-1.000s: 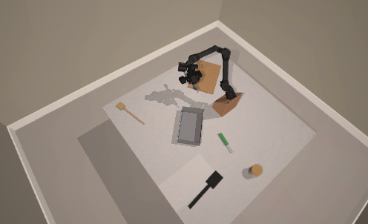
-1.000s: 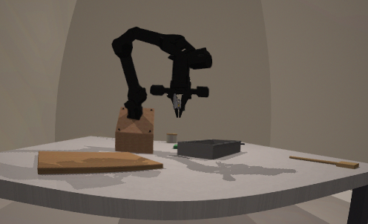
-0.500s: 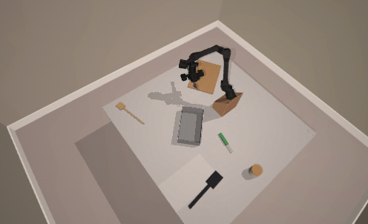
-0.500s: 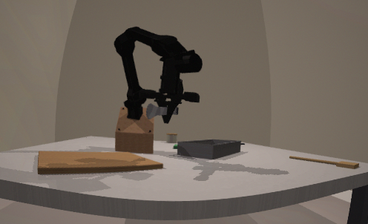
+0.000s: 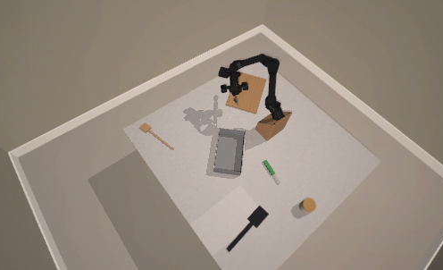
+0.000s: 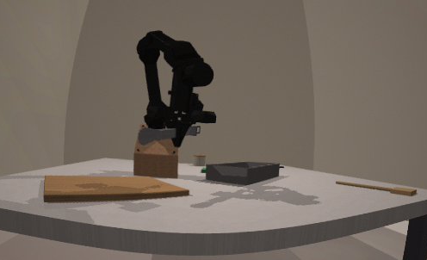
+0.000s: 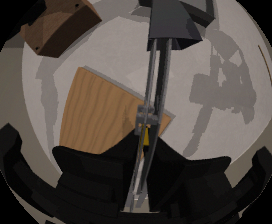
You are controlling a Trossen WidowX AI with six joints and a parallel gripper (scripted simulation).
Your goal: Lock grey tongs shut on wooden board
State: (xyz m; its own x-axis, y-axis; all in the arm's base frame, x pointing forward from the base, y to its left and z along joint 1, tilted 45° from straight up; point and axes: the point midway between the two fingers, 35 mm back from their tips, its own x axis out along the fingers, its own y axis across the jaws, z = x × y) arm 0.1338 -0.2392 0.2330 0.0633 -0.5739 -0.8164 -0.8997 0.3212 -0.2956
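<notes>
Right now my gripper tip is 180 mm past the wooden board, 120 mm above it and 60 mm to the left of it. The rest, counted from my gripper tip: black spatula (780 mm to the left, 400 mm ahead, 120 mm below); dark grey roasting tin (320 mm to the left, 240 mm ahead, 90 mm below).
</notes>
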